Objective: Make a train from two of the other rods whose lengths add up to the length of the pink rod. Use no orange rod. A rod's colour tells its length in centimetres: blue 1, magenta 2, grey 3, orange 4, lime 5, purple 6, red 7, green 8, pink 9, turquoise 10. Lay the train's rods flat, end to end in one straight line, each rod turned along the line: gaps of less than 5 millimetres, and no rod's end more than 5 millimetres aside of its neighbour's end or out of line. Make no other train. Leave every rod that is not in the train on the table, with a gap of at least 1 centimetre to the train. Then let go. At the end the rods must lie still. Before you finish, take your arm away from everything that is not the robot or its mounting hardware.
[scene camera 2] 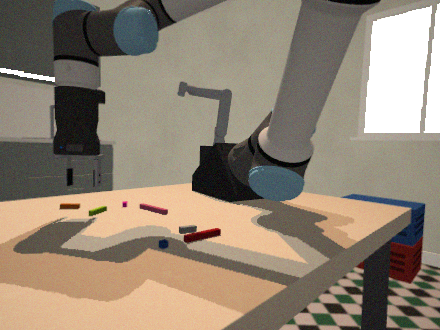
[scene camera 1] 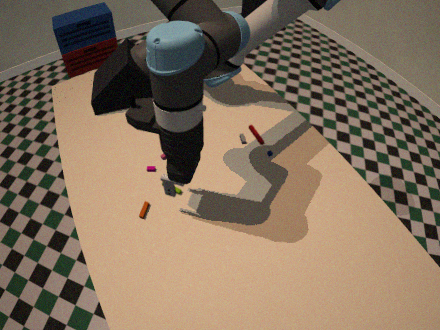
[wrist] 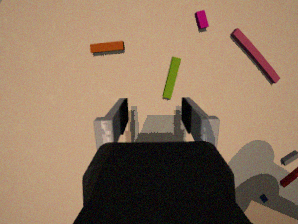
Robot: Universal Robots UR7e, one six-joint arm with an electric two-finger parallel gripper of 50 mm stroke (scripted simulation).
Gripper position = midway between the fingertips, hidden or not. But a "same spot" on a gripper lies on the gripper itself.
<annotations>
My gripper shows in scene camera 2, in scene camera 1 and in the wrist view [154, 109]. The same spot on my gripper: [scene camera 2: 68, 170] is [scene camera 1: 174, 186].
</annotations>
